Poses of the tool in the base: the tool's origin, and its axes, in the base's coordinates. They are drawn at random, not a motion.
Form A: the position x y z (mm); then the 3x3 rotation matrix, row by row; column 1 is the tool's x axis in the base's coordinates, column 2 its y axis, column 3 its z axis. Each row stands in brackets.
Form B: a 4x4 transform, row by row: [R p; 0 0 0 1], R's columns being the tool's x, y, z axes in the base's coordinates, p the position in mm. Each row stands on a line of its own. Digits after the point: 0 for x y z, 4 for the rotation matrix.
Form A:
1: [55, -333, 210], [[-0.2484, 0.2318, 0.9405], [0.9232, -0.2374, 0.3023], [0.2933, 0.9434, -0.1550]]
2: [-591, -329, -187], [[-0.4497, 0.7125, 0.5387], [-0.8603, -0.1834, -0.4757], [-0.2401, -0.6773, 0.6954]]
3: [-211, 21, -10], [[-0.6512, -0.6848, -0.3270], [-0.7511, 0.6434, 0.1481], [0.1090, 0.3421, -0.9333]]
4: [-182, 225, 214], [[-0.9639, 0.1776, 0.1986], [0.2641, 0.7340, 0.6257], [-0.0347, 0.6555, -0.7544]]
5: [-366, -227, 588], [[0.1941, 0.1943, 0.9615], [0.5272, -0.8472, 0.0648], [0.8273, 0.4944, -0.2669]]
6: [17, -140, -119], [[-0.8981, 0.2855, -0.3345], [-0.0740, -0.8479, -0.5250], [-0.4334, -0.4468, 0.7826]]
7: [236, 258, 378], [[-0.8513, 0.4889, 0.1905], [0.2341, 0.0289, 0.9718], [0.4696, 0.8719, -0.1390]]
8: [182, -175, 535], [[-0.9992, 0.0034, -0.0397], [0.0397, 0.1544, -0.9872], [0.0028, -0.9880, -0.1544]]
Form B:
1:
-0.2484, 0.2318, 0.9405, 55
0.9232, -0.2374, 0.3023, -333
0.2933, 0.9434, -0.1550, 210
0, 0, 0, 1

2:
-0.4497, 0.7125, 0.5387, -591
-0.8603, -0.1834, -0.4757, -329
-0.2401, -0.6773, 0.6954, -187
0, 0, 0, 1

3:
-0.6512, -0.6848, -0.3270, -211
-0.7511, 0.6434, 0.1481, 21
0.1090, 0.3421, -0.9333, -10
0, 0, 0, 1

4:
-0.9639, 0.1776, 0.1986, -182
0.2641, 0.7340, 0.6257, 225
-0.0347, 0.6555, -0.7544, 214
0, 0, 0, 1

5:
0.1941, 0.1943, 0.9615, -366
0.5272, -0.8472, 0.0648, -227
0.8273, 0.4944, -0.2669, 588
0, 0, 0, 1

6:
-0.8981, 0.2855, -0.3345, 17
-0.0740, -0.8479, -0.5250, -140
-0.4334, -0.4468, 0.7826, -119
0, 0, 0, 1

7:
-0.8513, 0.4889, 0.1905, 236
0.2341, 0.0289, 0.9718, 258
0.4696, 0.8719, -0.1390, 378
0, 0, 0, 1

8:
-0.9992, 0.0034, -0.0397, 182
0.0397, 0.1544, -0.9872, -175
0.0028, -0.9880, -0.1544, 535
0, 0, 0, 1

